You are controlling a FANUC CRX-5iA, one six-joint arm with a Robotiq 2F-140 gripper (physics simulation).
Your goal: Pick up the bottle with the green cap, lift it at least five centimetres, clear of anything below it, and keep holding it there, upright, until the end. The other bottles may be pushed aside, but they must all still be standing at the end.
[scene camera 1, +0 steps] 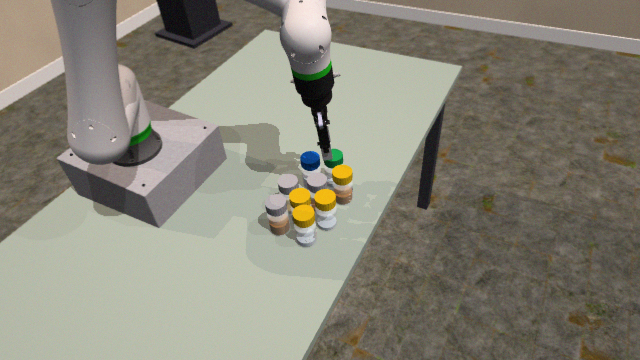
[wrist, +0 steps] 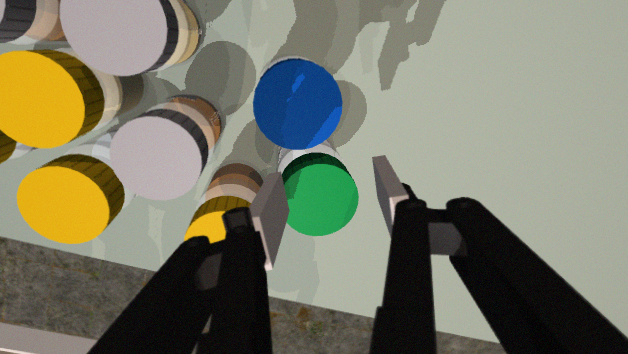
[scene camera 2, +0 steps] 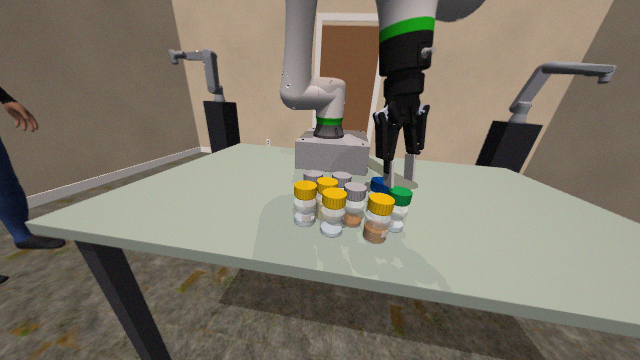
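Pixels of known places: gripper, fingertip midpoint: (scene camera 1: 326,150) (wrist: 329,185) (scene camera 2: 399,182); arm's base, origin of the base link: (scene camera 1: 135,148) (scene camera 2: 328,135).
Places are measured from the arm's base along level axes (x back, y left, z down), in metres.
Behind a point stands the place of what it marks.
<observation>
The bottle with the green cap (scene camera 1: 334,159) @[y 0.272, x -0.493, z 0.031 m] (scene camera 2: 400,196) @[y 0.284, x -0.506, z 0.034 m] (wrist: 327,207) @[y 0.293, x -0.481, z 0.031 m] stands upright on the table, at the edge of the bottle group. My gripper (scene camera 1: 326,155) @[y 0.282, x -0.462, z 0.018 m] (scene camera 2: 400,179) @[y 0.282, x -0.462, z 0.018 m] (wrist: 329,185) @[y 0.282, x -0.462, z 0.018 m] is open, part way closed, pointing down, with its fingertips around cap level. In the wrist view the green cap appears between the two pads, close to the left pad, with a wider gap to the right pad. A blue-capped bottle (scene camera 1: 310,161) @[y 0.232, x -0.440, z 0.031 m] (scene camera 2: 378,184) @[y 0.237, x -0.454, z 0.034 m] (wrist: 298,104) @[y 0.245, x -0.428, z 0.031 m] stands right beside it. A yellow-capped bottle (scene camera 1: 342,175) @[y 0.228, x -0.546, z 0.031 m] (scene camera 2: 381,204) @[y 0.240, x -0.563, z 0.033 m] (wrist: 207,228) @[y 0.226, x -0.528, z 0.031 m] stands close by, partly behind the left finger in the wrist view.
A grey-capped bottle (scene camera 1: 316,182) @[y 0.171, x -0.501, z 0.031 m] (scene camera 2: 355,192) @[y 0.184, x -0.523, z 0.035 m] (wrist: 156,158) @[y 0.181, x -0.495, z 0.031 m] stands near the green one. Several more grey- and yellow-capped bottles stand beyond it, all upright. The table's (scene camera 1: 200,295) @[y -0.203, x -0.413, z 0.136 m] (scene camera 2: 175,215) @[y -0.250, x -0.620, z 0.136 m] long edge runs past the group. The robot's base block (scene camera 1: 190,170) @[y 0.053, x -0.144, z 0.060 m] (scene camera 2: 331,156) @[y 0.051, x -0.145, z 0.064 m] stands behind.
</observation>
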